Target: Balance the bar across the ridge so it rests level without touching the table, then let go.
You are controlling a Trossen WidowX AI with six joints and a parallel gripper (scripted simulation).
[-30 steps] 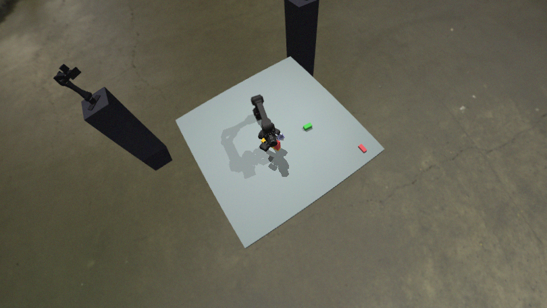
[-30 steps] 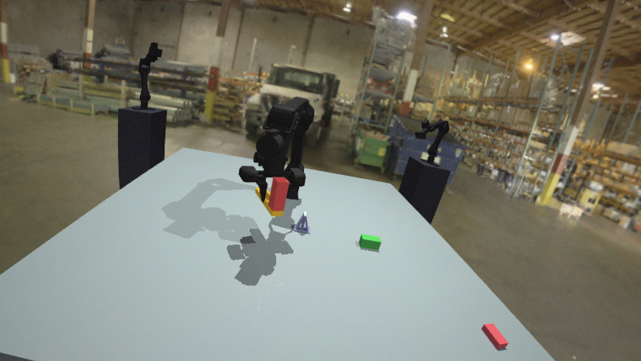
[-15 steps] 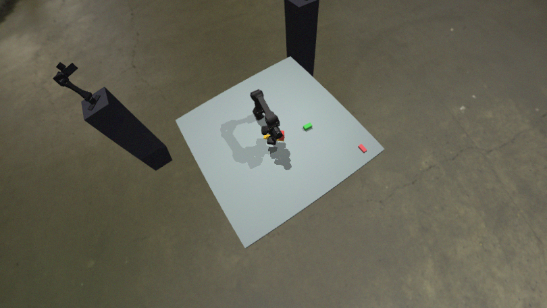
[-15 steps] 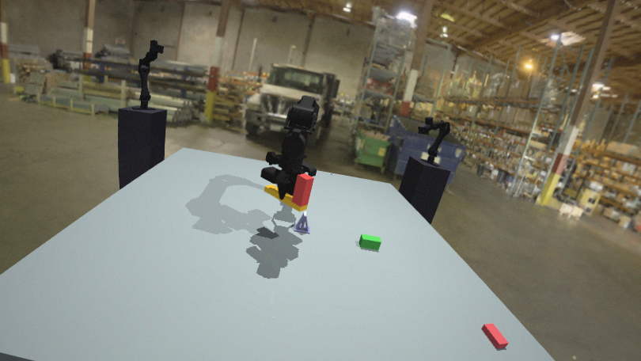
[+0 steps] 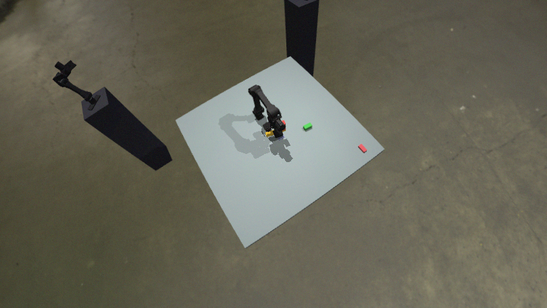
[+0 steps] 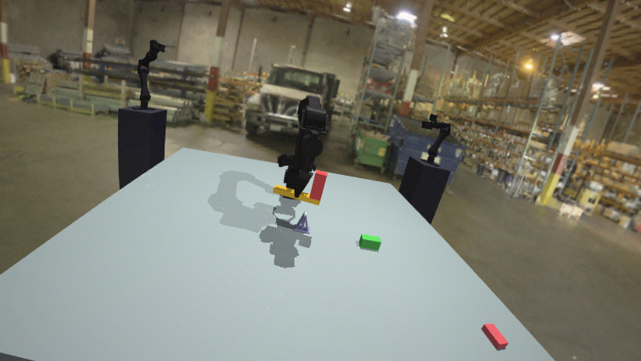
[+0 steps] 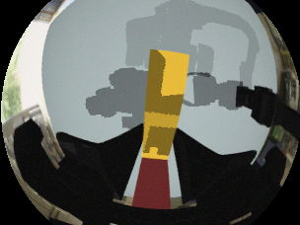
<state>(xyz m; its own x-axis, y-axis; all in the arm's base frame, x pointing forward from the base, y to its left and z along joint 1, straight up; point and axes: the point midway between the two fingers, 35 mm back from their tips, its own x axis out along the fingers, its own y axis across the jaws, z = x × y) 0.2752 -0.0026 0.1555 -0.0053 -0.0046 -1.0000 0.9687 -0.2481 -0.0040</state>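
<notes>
Now: gripper tip 90 mm above the purple triangular ridge and 40 mm to the right of it. The rest, counted from my gripper tip: green block (260 mm to the left, 100 mm below, 60 mm ahead); then flat red block (500 mm to the left, 460 mm ahead, 110 mm below).
</notes>
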